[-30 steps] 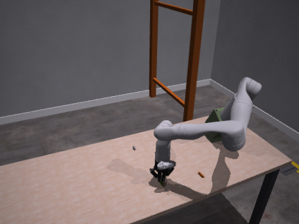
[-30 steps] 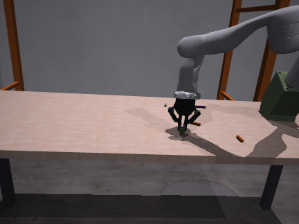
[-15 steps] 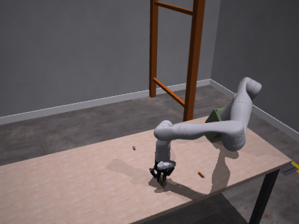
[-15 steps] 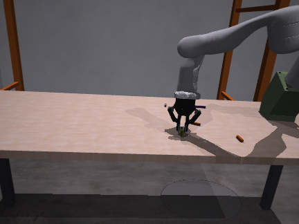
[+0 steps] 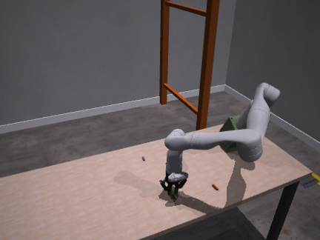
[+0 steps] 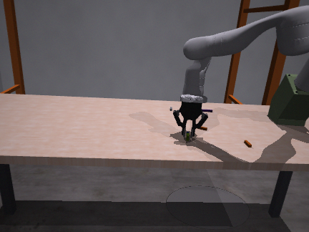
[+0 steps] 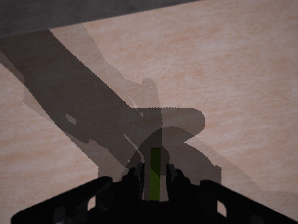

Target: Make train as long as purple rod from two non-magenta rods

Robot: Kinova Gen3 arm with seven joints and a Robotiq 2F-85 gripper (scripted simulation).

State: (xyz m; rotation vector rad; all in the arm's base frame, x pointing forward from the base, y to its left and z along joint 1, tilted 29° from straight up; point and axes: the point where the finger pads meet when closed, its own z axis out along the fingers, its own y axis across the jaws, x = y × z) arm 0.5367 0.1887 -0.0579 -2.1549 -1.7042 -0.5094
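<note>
Now: the lime rod 2 cm below my hand. Also, from my hand: magenta rod: 9 cm behind, 22 cm to the right, 2 cm below; then blue rod: 1 cm behind, 3 cm to the right, 2 cm below; then grey rod: 2 cm ahead, 33 cm to the right, 2 cm below.
</note>
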